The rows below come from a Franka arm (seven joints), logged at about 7 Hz.
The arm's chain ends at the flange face. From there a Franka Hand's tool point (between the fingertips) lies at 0.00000 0.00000 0.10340 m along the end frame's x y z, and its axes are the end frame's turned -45 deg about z.
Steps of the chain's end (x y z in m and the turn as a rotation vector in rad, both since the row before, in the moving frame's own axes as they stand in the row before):
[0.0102, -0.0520, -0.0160, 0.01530, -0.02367, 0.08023]
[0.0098, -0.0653, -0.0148, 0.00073, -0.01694, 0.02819]
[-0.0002, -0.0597, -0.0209, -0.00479, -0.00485, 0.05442]
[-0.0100, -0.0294, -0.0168, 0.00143, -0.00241, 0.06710]
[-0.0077, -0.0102, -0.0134, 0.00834, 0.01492, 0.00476]
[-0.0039, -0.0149, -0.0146, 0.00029, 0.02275, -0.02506]
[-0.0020, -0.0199, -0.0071, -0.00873, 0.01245, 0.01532]
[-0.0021, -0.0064, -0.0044, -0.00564, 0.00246, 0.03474]
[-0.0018, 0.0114, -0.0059, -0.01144, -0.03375, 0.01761]
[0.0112, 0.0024, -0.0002, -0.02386, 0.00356, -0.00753]
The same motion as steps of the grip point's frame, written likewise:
[0.0435, -0.0324, -0.0160, 0.02756, -0.00592, 0.08023]
[0.0519, -0.0406, -0.0148, 0.01249, -0.01146, 0.02819]
[0.0414, -0.0424, -0.0209, 0.00004, -0.00682, 0.05442]
[0.0137, -0.0281, -0.0168, 0.00272, -0.00069, 0.06710]
[0.0035, -0.0122, -0.0134, -0.00465, 0.01645, 0.00476]
[0.0095, -0.0117, -0.0146, -0.01588, 0.01629, -0.02506]
[0.0129, -0.0139, -0.0071, -0.01498, 0.00263, 0.01532]
[0.0028, -0.0054, -0.0044, -0.00573, -0.00225, 0.03474]
[-0.0126, 0.0051, -0.0060, 0.01578, -0.03195, 0.01761]
[0.0047, 0.0116, -0.0002, -0.01939, -0.01435, -0.00753]

